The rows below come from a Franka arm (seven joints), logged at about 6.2 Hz.
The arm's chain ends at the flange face. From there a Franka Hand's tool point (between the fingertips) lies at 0.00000 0.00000 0.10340 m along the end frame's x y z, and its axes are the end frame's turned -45 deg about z.
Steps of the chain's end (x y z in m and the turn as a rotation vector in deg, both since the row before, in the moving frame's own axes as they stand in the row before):
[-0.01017, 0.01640, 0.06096, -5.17, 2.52, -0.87]
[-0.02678, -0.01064, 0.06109, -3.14, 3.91, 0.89]
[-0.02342, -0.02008, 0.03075, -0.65, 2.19, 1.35]
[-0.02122, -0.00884, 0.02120, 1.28, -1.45, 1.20]
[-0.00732, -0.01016, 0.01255, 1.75, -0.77, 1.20]
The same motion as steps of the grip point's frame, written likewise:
[-0.02209, 0.01423, 0.06044, -5.44, -1.87, -0.87]
[-0.01050, -0.01747, 0.06069, -4.99, 0.54, 0.89]
[-0.00044, -0.02711, 0.03067, -2.01, 1.09, 1.35]
[-0.00893, -0.02474, 0.02114, 1.93, -0.12, 1.20]
[0.00329, -0.01556, 0.01249, 1.78, 0.69, 1.20]

